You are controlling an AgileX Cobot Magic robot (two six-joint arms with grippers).
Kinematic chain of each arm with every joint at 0, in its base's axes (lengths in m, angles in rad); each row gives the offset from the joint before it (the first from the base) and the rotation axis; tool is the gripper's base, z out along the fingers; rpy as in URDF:
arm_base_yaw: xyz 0 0 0.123 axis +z
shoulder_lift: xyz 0 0 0 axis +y
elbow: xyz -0.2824 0 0.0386 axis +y
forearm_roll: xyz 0.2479 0 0.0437 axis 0.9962 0 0.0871
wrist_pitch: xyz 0 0 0 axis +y
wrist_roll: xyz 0.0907 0 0.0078 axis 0.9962 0 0.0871
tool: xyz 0 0 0 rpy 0 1.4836 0
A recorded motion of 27 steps. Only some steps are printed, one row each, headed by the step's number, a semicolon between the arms.
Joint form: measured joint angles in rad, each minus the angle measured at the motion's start. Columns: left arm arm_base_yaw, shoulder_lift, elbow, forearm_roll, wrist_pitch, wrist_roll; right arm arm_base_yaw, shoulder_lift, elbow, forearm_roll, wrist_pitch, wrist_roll.
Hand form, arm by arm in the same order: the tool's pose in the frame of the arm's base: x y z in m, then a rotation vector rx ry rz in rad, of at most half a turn. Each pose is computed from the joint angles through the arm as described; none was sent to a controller.
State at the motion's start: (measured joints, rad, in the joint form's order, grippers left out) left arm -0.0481 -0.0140 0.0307 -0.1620 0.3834 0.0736; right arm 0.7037 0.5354 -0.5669 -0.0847 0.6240 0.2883
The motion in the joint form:
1: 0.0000 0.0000 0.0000 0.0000 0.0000 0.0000; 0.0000 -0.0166 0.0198 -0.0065 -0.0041 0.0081
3: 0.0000 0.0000 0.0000 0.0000 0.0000 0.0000; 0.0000 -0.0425 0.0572 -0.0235 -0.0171 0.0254
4: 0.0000 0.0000 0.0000 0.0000 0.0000 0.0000; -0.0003 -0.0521 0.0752 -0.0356 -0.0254 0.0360
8: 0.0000 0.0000 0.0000 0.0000 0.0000 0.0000; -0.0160 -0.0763 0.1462 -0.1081 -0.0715 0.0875
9: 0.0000 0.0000 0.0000 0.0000 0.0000 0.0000; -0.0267 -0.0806 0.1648 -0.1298 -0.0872 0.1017
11: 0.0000 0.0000 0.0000 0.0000 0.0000 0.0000; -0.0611 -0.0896 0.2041 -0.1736 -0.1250 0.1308
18: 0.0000 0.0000 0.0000 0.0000 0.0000 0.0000; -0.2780 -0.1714 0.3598 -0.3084 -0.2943 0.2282
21: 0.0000 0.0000 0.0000 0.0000 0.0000 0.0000; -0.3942 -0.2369 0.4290 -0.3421 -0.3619 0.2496
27: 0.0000 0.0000 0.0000 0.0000 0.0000 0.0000; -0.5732 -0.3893 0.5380 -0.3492 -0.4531 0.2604
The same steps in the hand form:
1: 0.0519 -0.0080 0.1695 0.0145 1.8810 -0.1425; 0.0794 0.0611 0.3034 -0.4717 2.0595 0.5080
3: 0.0519 -0.0080 0.1695 0.0145 1.8810 -0.1425; 0.0770 0.0580 0.2948 -0.4628 2.0578 0.5018
4: 0.0519 -0.0080 0.1695 0.0145 1.8810 -0.1425; 0.0765 0.0568 0.2906 -0.4583 2.0570 0.4959
8: 0.0519 -0.0080 0.1695 0.0145 1.8810 -0.1425; 0.0777 0.0519 0.2737 -0.4329 2.0489 0.4472
9: 0.0519 -0.0080 0.1695 0.0145 1.8810 -0.1425; 0.0786 0.0504 0.2694 -0.4217 2.0450 0.4301
11: 0.0519 -0.0080 0.1695 0.0145 1.8810 -0.1425; 0.0808 0.0465 0.2607 -0.3881 2.0340 0.3919
18: 0.0519 -0.0080 0.1695 0.0145 1.8810 -0.1425; 0.0826 0.0250 0.2308 -0.1934 1.9426 0.2555
21: 0.0519 -0.0080 0.1695 0.0145 1.8810 -0.1425; 0.0784 0.0148 0.2185 -0.1011 1.8838 0.1959
27: 0.0519 -0.0080 0.1695 0.0145 1.8810 -0.1425; 0.0670 0.0022 0.1999 0.0433 1.7566 0.1200

